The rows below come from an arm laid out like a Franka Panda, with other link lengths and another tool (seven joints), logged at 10 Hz.
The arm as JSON. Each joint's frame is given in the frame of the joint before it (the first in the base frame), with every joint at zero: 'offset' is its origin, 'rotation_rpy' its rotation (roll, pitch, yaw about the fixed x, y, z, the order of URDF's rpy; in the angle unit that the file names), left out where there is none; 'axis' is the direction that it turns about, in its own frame. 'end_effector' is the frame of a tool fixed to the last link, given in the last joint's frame.
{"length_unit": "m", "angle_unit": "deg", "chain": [
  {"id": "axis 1", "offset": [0.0, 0.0, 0.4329], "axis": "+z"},
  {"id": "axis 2", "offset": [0.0, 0.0, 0.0], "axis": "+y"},
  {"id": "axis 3", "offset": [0.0, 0.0, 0.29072], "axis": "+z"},
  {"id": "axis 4", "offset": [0.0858, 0.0, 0.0], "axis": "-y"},
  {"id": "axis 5", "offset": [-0.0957, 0.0, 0.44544], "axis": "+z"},
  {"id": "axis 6", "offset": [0.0, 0.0, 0.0], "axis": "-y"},
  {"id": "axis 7", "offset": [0.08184, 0.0, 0.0], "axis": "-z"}
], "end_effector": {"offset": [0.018, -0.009, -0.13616], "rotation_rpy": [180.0, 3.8, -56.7]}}
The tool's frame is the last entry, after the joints.
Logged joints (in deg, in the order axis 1, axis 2, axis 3, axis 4, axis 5, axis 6, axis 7), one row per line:
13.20 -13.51 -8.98 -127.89 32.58 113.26 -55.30
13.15 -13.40 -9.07 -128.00 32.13 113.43 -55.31
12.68 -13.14 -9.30 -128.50 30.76 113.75 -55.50
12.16 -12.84 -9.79 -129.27 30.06 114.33 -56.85
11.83 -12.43 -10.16 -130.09 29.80 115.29 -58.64
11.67 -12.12 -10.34 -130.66 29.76 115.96 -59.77
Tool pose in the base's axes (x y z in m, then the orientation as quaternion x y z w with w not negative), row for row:
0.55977 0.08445 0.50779 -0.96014 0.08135 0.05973 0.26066
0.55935 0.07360 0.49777 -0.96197 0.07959 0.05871 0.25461
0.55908 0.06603 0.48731 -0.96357 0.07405 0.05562 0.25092
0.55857 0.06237 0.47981 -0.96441 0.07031 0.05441 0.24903
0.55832 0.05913 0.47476 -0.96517 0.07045 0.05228 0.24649
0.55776 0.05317 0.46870 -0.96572 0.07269 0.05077 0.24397
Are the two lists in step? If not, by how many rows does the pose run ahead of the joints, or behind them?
The pose runs 2 rows ahead of the joints: the pose in row i belongs to the joints in row i + 2.
